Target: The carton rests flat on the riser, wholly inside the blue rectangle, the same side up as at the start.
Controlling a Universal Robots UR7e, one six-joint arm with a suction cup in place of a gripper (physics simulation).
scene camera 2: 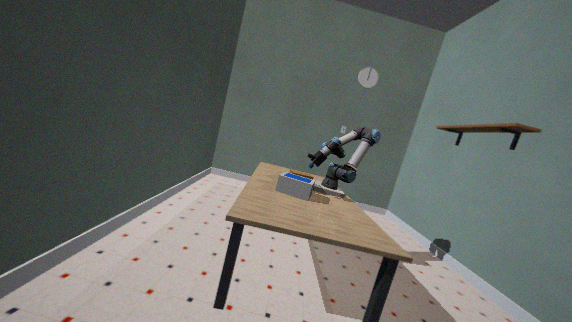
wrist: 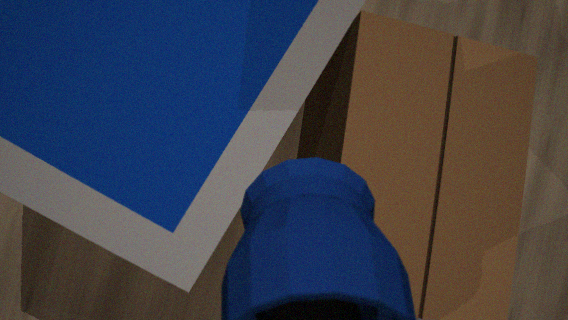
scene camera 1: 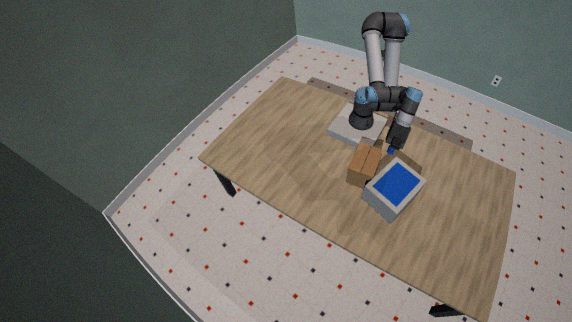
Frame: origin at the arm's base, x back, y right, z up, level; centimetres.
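Where they show: hand, tool point: (scene camera 2: 309,167) (wrist: 307,216) (scene camera 1: 389,152); arm's base, link origin: (scene camera 2: 329,186) (scene camera 1: 360,121).
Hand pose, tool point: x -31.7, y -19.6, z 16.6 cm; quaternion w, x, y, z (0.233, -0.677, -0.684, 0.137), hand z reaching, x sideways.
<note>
Each offset is from my tool point to the centre of the thing. Level surfaces: height alone.
The brown carton @(dx -1.3, dy +10.3, dz -14.4 cm) (scene camera 1: 364,163) (wrist: 480,150) stands on the table beside the riser, with a dark seam along its top. In scene camera 2 a thin strip of the carton (scene camera 2: 301,173) shows behind the riser. The grey riser @(dx -9.5, dy -7.4, dz -14.9 cm) (scene camera 1: 378,201) (scene camera 2: 294,188) (wrist: 272,105) carries the blue rectangle @(dx -9.5, dy -7.4, dz -8.9 cm) (scene camera 1: 398,184) (scene camera 2: 298,178) (wrist: 125,90) on its top, and no carton is on it. My gripper (scene camera 1: 391,150) (scene camera 2: 311,165) (wrist: 308,167), a blue suction cup, is open and holds nothing. It hangs above the table, higher than the carton and riser, near the gap between them.
The wooden table @(dz -20.8 cm) (scene camera 1: 450,215) (scene camera 2: 250,200) bears everything. The arm's base stands on a light grey plate (scene camera 1: 341,131) behind the carton. The carton and riser stand very close together at one corner. A wall shelf (scene camera 2: 487,128) is far off to the right.
</note>
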